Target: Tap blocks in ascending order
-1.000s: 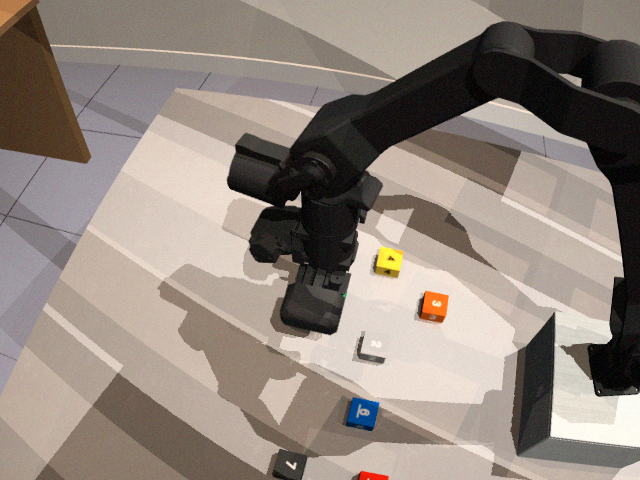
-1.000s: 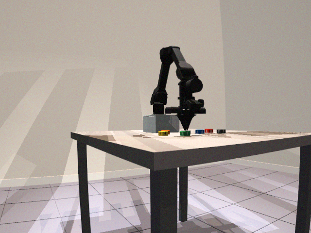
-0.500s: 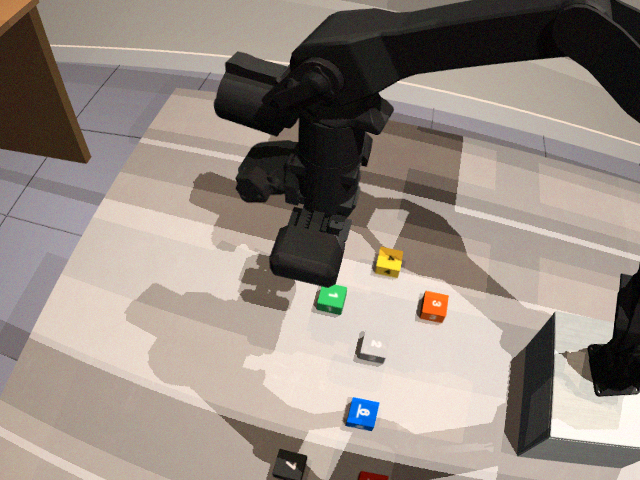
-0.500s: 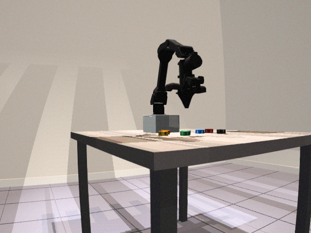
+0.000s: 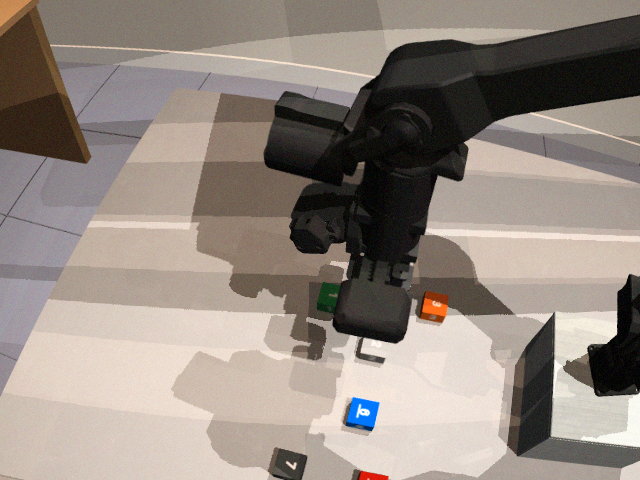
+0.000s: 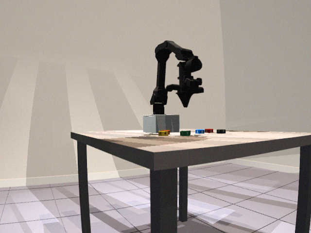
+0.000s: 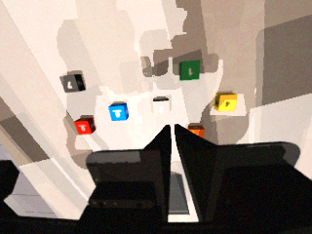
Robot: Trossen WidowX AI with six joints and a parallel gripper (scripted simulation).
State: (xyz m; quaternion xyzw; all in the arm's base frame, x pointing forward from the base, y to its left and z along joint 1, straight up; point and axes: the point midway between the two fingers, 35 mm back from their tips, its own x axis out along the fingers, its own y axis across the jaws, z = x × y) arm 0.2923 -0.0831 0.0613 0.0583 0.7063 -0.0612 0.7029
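My gripper tip is 1 cm past the grey block marked 2, 1 cm to the right of it and 12 cm above it. Round my gripper tip: blue block: 10 cm to the left, 12 cm below; then green block marked 1: 4 cm ahead, 5 cm to the right, 12 cm below; then orange block marked 3: 9 cm behind, 5 cm to the right, 12 cm below.
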